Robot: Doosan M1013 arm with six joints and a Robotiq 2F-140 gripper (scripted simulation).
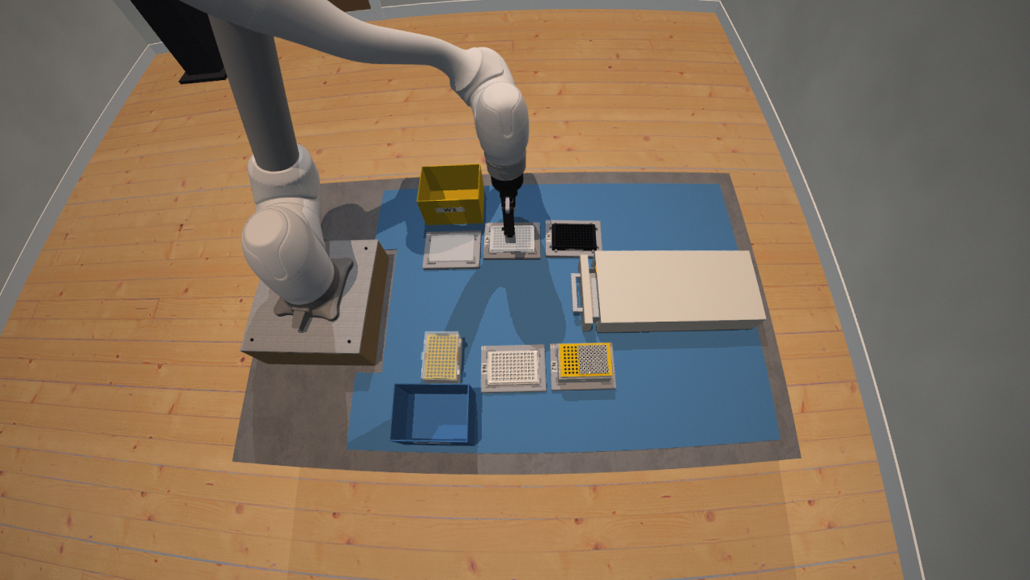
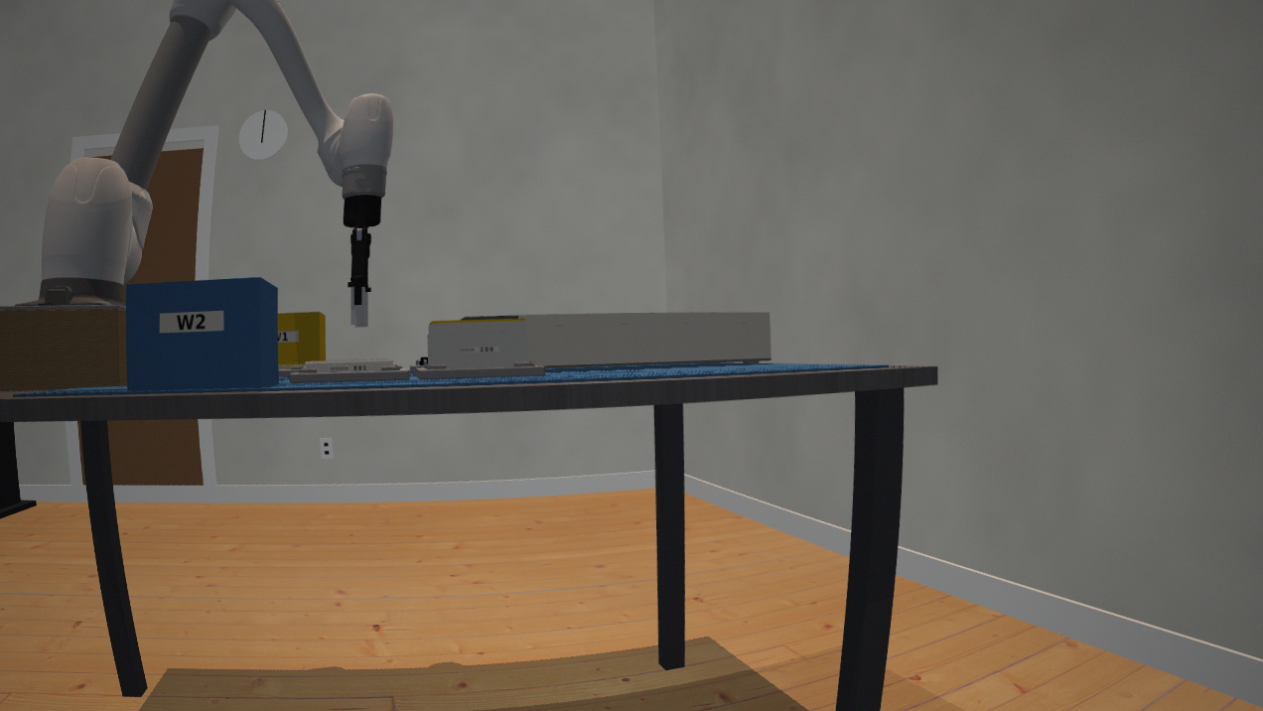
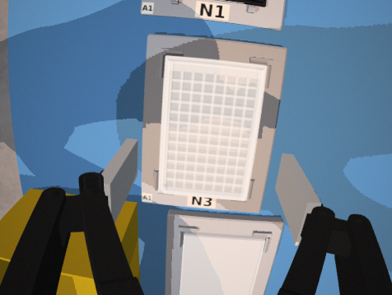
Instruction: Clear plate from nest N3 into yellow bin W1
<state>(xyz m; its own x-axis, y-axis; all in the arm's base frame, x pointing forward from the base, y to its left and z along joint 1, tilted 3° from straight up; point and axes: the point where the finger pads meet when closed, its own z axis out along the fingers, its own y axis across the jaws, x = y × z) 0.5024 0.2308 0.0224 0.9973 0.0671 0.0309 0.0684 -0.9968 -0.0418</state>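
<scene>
The nest is 10 cm below my hand. The rest, counted from my hand: black plate (18 cm ahead, 9 cm below, 2 cm to the left); then white lid (17 cm behind, 9 cm below, 4 cm to the right); then yellow bin W1 (19 cm behind, 12 cm to the left, 7 cm below).
</scene>
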